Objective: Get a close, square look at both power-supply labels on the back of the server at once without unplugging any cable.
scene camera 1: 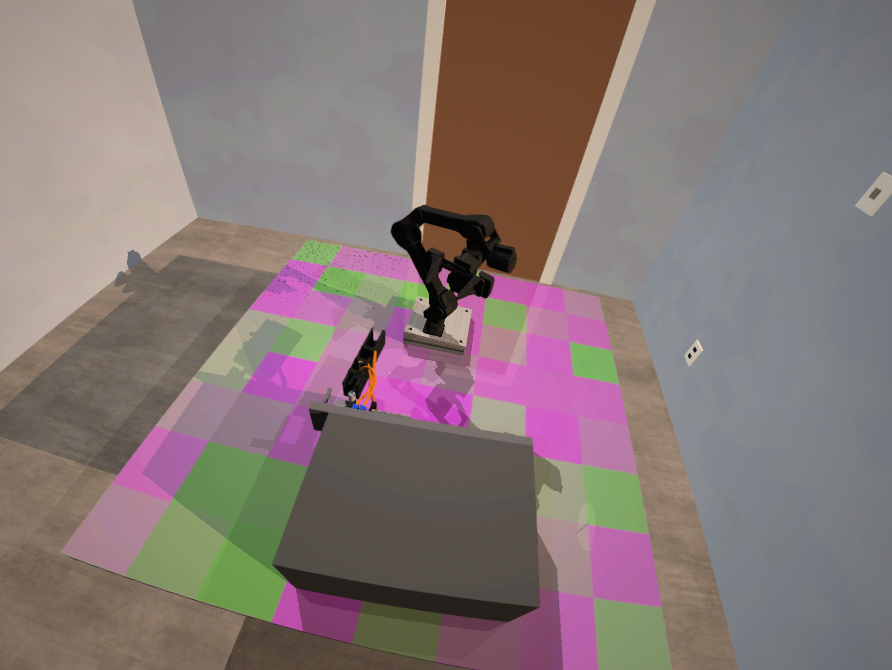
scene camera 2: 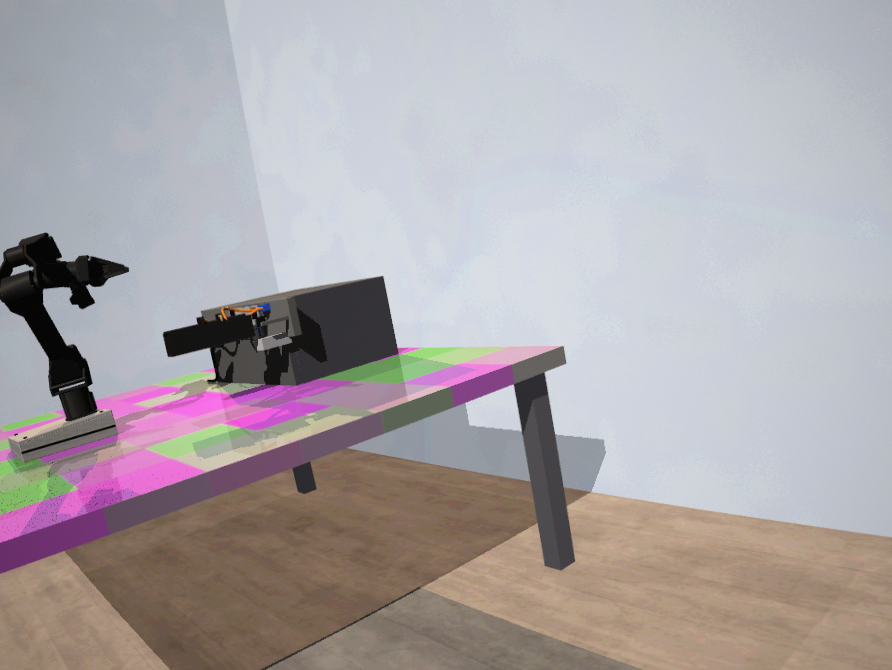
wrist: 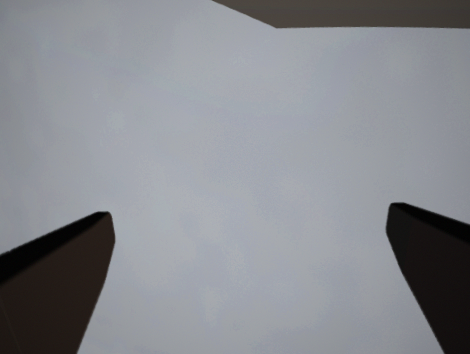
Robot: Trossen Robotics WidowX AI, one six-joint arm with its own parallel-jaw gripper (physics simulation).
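Seen in the pictures: gripper, fingertip midpoint: (scene camera 1: pixel 440 290) (scene camera 2: pixel 126 268) (wrist: pixel 251 222); arm's base, origin of the base link: (scene camera 1: pixel 433 328) (scene camera 2: pixel 81 416).
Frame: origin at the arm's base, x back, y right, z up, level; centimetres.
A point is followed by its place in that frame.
The server (scene camera 1: pixel 421 504) @[x -62.8, y -8.8, z 15.8 cm] (scene camera 2: pixel 346 324) @[x -64.2, y 13.6, z 6.1 cm] is a dark grey box on the table, with its back towards the arm. A black folding cable carrier (scene camera 1: pixel 362 362) @[x -32.8, y 12.6, z 15.2 cm] (scene camera 2: pixel 209 336) @[x -28.4, y 15.0, z 11.3 cm] juts from its back. Orange cables (scene camera 1: pixel 371 382) @[x -36.2, y 9.3, z 12.8 cm] (scene camera 2: pixel 229 310) and blue plugs (scene camera 1: pixel 359 408) @[x -45.4, y 8.9, z 15.1 cm] (scene camera 2: pixel 264 307) @[x -44.9, y 10.6, z 14.6 cm] sit beside it. No power-supply label can be made out in any view. My gripper (scene camera 2: pixel 127 269) @[x -18.3, y -2.3, z 30.1 cm] (wrist: pixel 251 222) @[x -18.3, y -2.3, z 30.1 cm] is open and empty. In scene camera 2 it is raised above the height of the server's top, apart from the server and its cables. The wrist view shows pale wall between the fingers.
The arm's light base plate (scene camera 1: pixel 436 338) @[x -4.4, y -1.7, z 0.1 cm] (scene camera 2: pixel 63 436) @[x 6.2, y 9.1, z -1.9 cm] stands on the pink and green checked table (scene camera 1: pixel 616 497) @[x -43.0, y -58.3, z -4.8 cm] (scene camera 2: pixel 461 393) @[x -55.9, y 64.0, z -6.8 cm], in front of the server's back. A brown door (scene camera 1: pixel 526 108) is behind the arm. A brown-grey surface (wrist: pixel 380 12) @[x -63.7, y -5.9, z 15.8 cm] crosses the wrist view's top right; which it is is unclear.
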